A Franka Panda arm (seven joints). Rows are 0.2 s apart.
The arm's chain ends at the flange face. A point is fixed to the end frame.
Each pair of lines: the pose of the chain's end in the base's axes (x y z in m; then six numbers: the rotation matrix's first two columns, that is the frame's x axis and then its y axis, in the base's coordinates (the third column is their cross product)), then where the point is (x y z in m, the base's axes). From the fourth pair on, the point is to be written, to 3 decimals.
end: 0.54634 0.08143 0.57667 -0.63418 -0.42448 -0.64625 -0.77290 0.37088 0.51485
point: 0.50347 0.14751 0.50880
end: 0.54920 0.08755 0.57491 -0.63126 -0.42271 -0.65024 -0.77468 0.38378 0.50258
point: 0.50788 0.15353 0.50600
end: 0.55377 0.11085 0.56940 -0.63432 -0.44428 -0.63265 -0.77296 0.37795 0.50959
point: 0.51012 0.17497 0.50017
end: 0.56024 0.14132 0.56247 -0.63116 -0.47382 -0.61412 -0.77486 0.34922 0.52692
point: 0.512 0.203 0.494
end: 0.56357 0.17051 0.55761 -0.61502 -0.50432 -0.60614 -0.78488 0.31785 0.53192
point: 0.512 0.230 0.489
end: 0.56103 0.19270 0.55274 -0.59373 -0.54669 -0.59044 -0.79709 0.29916 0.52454
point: 0.507 0.248 0.483
